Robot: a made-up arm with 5 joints.
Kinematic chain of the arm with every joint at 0, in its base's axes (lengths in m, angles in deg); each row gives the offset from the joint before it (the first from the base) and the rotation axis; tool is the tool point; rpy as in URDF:
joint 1: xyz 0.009 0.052 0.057 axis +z
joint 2: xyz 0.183 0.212 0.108 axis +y
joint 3: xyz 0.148 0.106 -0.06 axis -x
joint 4: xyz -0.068 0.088 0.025 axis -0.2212 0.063 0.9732
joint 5: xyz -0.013 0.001 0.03 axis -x
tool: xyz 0.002 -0.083 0 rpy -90 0 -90
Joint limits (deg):
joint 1: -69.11..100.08
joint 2: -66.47..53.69
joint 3: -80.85..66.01
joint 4: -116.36..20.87
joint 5: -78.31..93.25
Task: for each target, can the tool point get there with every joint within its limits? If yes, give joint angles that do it. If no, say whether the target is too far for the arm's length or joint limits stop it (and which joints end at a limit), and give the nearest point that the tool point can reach.
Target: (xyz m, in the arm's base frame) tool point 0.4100 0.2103 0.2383
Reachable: yes | joints -41.08 -33.97 10.21 -17.96 58.04
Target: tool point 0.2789 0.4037 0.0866
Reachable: yes | joints -17.06 20.82 20.40 -91.58 -15.18
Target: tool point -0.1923 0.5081 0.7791
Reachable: no: too far | nearest point -0.1534 0.4201 0.2906 | short by 0.498 m
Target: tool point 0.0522 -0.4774 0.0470
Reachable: no: joint limits stop it (at a limit: joint 1, joint 2, joint 3, joint 4) | nearest point 0.2871 -0.1271 0.1371 | short by 0.431 m
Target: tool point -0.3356 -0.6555 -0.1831
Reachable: no: too far | nearest point -0.3736 0.0354 0.0471 | short by 0.729 m
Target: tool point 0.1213 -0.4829 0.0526
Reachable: no: joint limits stop it (at a limit: joint 1, joint 2, joint 3, joint 4) | nearest point 0.2895 -0.1299 0.1424 | short by 0.401 m
